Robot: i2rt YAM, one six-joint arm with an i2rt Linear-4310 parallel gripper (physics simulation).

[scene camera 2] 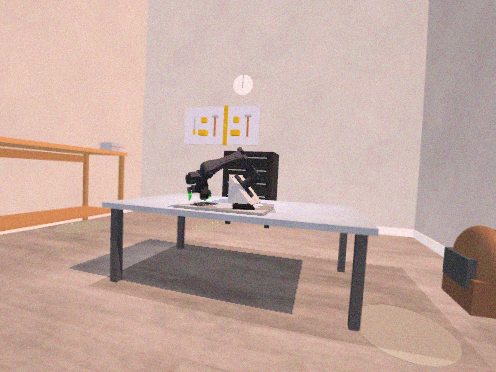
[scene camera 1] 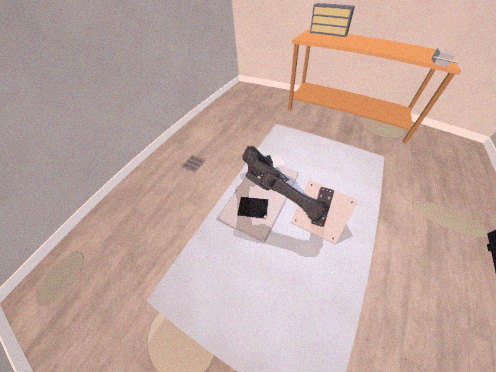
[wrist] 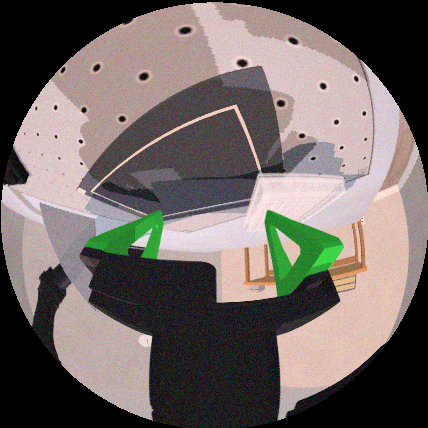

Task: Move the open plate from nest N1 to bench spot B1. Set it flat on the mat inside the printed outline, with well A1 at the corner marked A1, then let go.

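Frame: origin at the arm's base, x right, y ahead, z up, level; metres.
Seen in the pictures: gripper, fingertip midpoint: (scene camera 2: 196, 200) (wrist: 213, 215); arm's base at its link origin: (scene camera 2: 243, 186) (scene camera 1: 322, 207) (wrist: 72, 266).
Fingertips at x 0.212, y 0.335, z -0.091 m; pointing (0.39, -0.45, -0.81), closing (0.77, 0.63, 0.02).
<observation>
Pixels of each thing's top centre, then the offset from my fingertips to it. "pt": a spot on its surface instead. Level surfaces: height alone.
- dark mat at its surface level: dz -0.015 m
- pale printed outline at a spot on its surface: (wrist: 165, 136) pt dx -0.067, dy +0.046, dz -0.015 m
- whitish piece at a spot on its surface: (scene camera 1: 277, 161) pt dx +0.092, dy +0.015, dz -0.008 m
- black block at its top centre: (scene camera 1: 253, 206) (scene camera 2: 243, 204) dx -0.301, dy +0.017, dz +0.001 m
- holed base board at a spot on its surface: (scene camera 1: 240, 225) pt dx -0.431, dy +0.032, dz -0.017 m
- white table at its surface level: dz -0.030 m
A clear, whitish plate (wrist: 295, 200) shows in the wrist view beyond the right side of the dark mat (wrist: 272, 125). Its near edge overlaps the mat's edge in view; I cannot tell whether they touch. A pale printed outline (wrist: 165, 136) lies on the mat, with no plate inside the visible part. Corner mark A1 and the wells are not readable. A whitish piece (scene camera 1: 277, 161) shows behind the arm in scene camera 1, perhaps the same plate. My gripper (wrist: 213, 215) (scene camera 2: 199, 197) is open with nothing between its green fingers, low near the mat; the arm hides it in scene camera 1.
A black block (scene camera 1: 253, 207) (scene camera 2: 243, 206), possibly the nest, stands on the holed base board (scene camera 1: 240, 225). The arm's base plate (scene camera 1: 340, 215) is on the right. A pale slanted panel (scene camera 2: 236, 191) stands by the arm. All are on the white table (scene camera 1: 280, 310).
</observation>
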